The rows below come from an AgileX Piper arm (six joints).
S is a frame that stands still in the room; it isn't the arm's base.
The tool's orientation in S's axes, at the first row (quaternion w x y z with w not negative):
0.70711 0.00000 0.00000 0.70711
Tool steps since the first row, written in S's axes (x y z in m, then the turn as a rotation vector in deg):
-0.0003 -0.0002 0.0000 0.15 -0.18 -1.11
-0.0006 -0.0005 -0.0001 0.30 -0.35 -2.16
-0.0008 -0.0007 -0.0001 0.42 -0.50 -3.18
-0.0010 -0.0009 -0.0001 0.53 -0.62 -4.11
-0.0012 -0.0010 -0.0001 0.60 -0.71 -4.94
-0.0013 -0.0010 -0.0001 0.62 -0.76 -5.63
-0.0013 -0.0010 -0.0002 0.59 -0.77 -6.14
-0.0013 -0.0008 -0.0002 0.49 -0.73 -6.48
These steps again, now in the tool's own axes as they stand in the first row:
-0.0002 0.0003 0.0000 -0.18 -0.15 -1.11
-0.0005 0.0006 -0.0001 -0.35 -0.30 -2.16
-0.0007 0.0008 -0.0001 -0.50 -0.42 -3.18
-0.0009 0.0010 -0.0001 -0.62 -0.53 -4.11
-0.0010 0.0012 -0.0001 -0.71 -0.60 -4.94
-0.0010 0.0013 -0.0001 -0.76 -0.62 -5.63
-0.0010 0.0013 -0.0002 -0.77 -0.59 -6.14
-0.0008 0.0013 -0.0002 -0.73 -0.49 -6.48

